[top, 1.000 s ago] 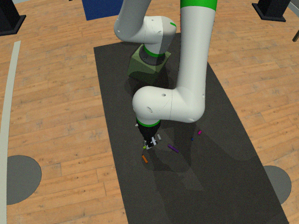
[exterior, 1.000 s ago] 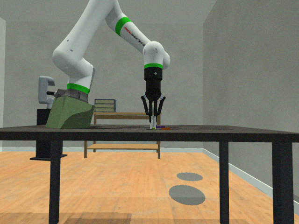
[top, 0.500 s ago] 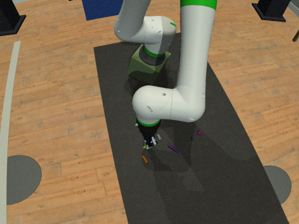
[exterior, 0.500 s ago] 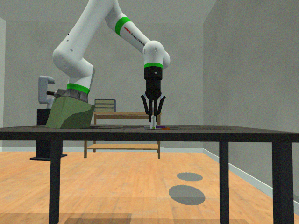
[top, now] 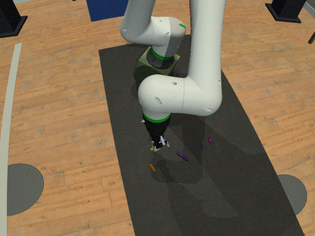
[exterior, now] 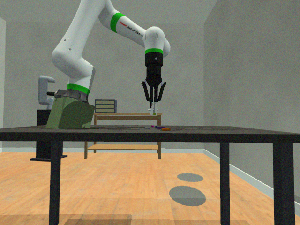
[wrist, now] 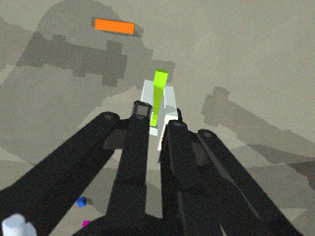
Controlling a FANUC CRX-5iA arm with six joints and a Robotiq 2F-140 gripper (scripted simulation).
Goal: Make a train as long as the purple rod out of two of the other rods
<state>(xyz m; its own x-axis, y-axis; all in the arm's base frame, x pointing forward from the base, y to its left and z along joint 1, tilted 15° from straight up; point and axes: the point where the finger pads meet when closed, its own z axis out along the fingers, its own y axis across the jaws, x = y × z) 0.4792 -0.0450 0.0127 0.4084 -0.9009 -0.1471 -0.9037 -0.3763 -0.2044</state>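
My gripper is now 30 mm past the blue rod, 220 mm to the right of it and 100 mm above it. The rest, counted from my hand: orange rod (70 mm ahead, 20 mm to the right, 100 mm below); grey rod (50 mm behind, 60 mm to the left, 100 mm below); lime rod (30 mm below).
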